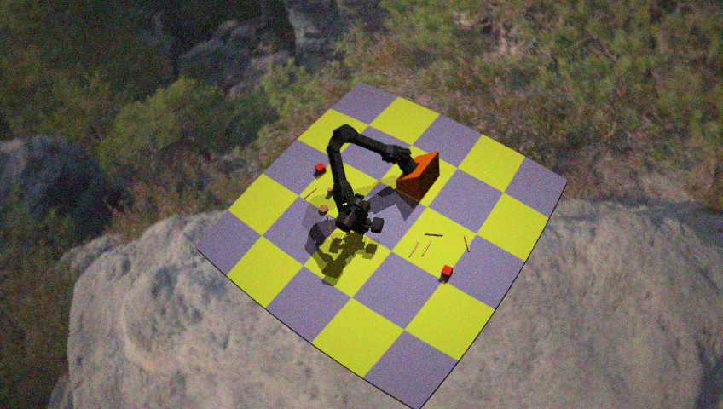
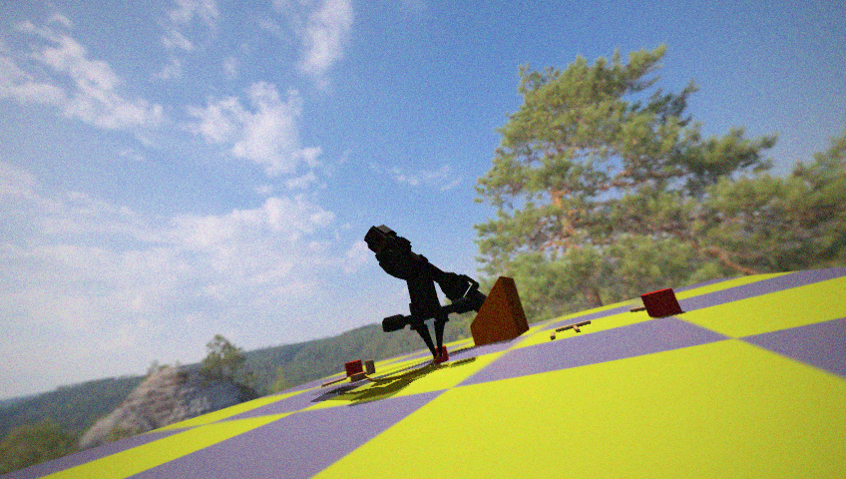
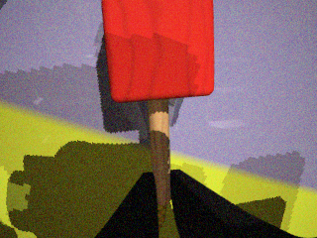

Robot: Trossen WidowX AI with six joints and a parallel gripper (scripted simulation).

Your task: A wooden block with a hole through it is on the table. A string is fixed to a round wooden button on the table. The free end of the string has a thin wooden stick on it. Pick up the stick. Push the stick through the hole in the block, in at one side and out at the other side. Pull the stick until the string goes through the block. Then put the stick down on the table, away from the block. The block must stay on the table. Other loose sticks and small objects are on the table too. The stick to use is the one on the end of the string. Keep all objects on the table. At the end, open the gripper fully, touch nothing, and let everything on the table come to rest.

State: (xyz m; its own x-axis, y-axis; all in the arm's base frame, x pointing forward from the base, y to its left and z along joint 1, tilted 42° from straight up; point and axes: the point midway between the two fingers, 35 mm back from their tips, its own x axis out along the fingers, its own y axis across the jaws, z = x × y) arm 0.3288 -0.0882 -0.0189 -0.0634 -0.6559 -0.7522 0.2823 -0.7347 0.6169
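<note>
My gripper tip is now 10 mm past the thin wooden stick. The rest, counted from my gripper tip: round button (220 mm to the right, 40 mm behind, 10 mm below); then wooden peg (240 mm to the right, 120 mm behind); then red block (50 mm behind, 10 mm to the right).
</note>
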